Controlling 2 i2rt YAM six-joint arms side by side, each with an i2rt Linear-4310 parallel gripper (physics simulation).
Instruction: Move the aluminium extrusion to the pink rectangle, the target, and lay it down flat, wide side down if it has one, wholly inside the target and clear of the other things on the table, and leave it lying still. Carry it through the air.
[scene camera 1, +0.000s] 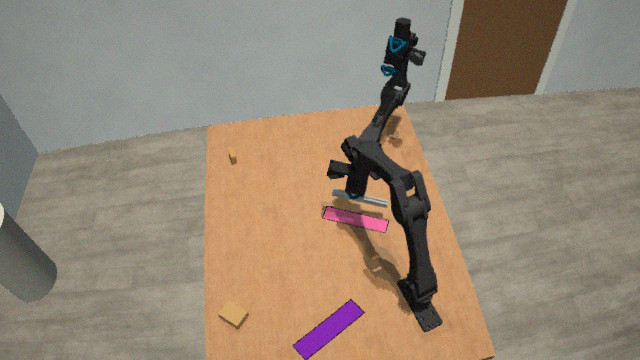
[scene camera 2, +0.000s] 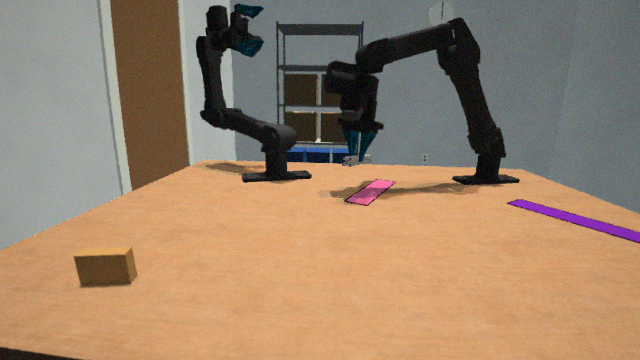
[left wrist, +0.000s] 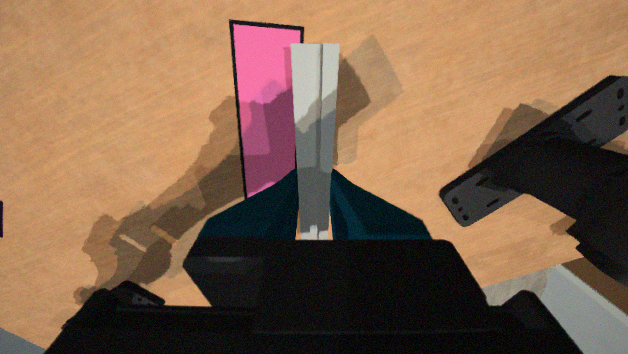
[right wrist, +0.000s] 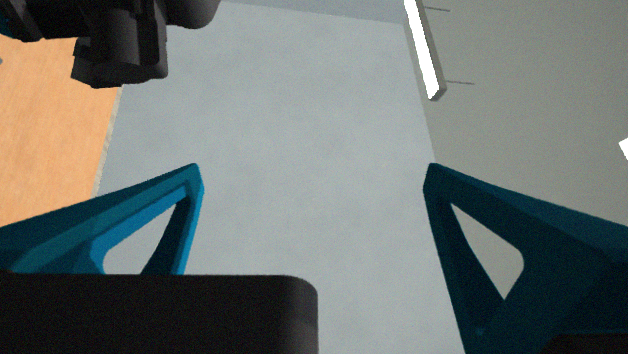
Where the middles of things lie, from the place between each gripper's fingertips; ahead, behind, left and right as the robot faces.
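Scene:
Starting from the aluminium extrusion (left wrist: 314, 66), I find my right hand 36 cm above it, 16 cm short of it and 27 cm to the right of it. The pink rectangle (scene camera 1: 334, 214) is 44 cm below my right hand, 19 cm ahead of it and 31 cm to the left of it.
As for the pink rectangle and my left hand, the hand is 5 cm to the right of the rectangle and 8 cm above it. The aluminium extrusion sits 2 cm behind my left hand and 1 cm to the left of it. By its middle, the pink rectangle is nearer to my left hand than to my right hand; by its middle, the aluminium extrusion is also nearer to my left hand than to my right hand.

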